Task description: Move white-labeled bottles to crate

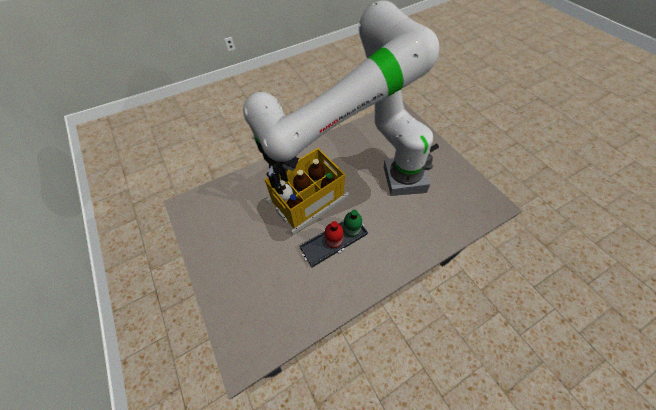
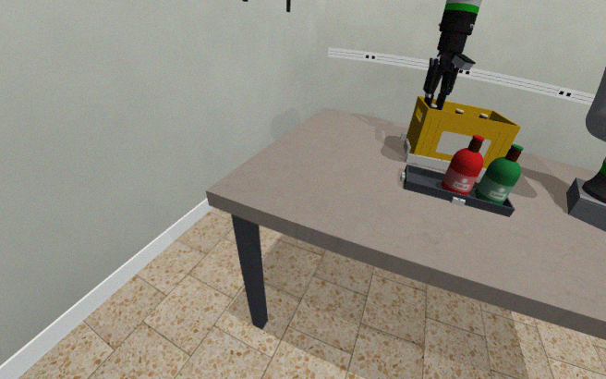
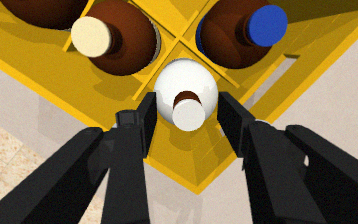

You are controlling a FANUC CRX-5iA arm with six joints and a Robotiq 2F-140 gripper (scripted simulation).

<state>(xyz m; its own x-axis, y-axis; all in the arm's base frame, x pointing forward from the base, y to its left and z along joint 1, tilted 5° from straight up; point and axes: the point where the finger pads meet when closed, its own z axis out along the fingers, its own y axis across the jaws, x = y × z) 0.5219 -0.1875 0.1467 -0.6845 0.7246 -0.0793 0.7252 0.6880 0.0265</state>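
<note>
My gripper is now 80 mm above the white bottle. Round my hand: yellow crate (90 mm behind, 40 mm to the left, 80 mm below); then brown bottle (90 mm behind, 80 mm below); then red bottle (70 mm behind, 270 mm to the left, 80 mm below).
</note>
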